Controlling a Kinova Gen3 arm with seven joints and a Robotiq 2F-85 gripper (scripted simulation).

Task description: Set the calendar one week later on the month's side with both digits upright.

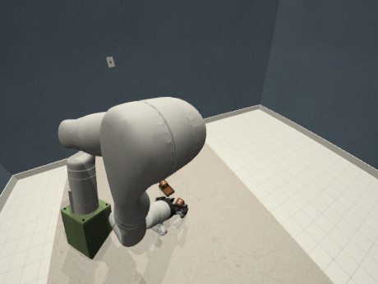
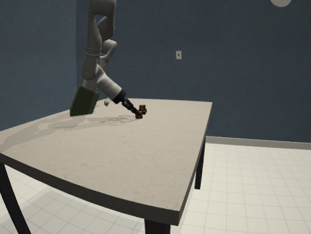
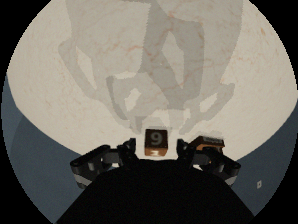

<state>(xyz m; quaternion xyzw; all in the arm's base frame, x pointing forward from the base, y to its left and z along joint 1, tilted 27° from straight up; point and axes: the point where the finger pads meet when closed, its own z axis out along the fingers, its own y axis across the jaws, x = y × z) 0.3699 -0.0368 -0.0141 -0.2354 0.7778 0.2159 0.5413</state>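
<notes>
Right now my hand is 10 mm short of the brown digit cube and 10 mm above it. Also, from my hand: brown calendar tray 110 mm to the left, 30 mm behind, 20 mm below.
</notes>
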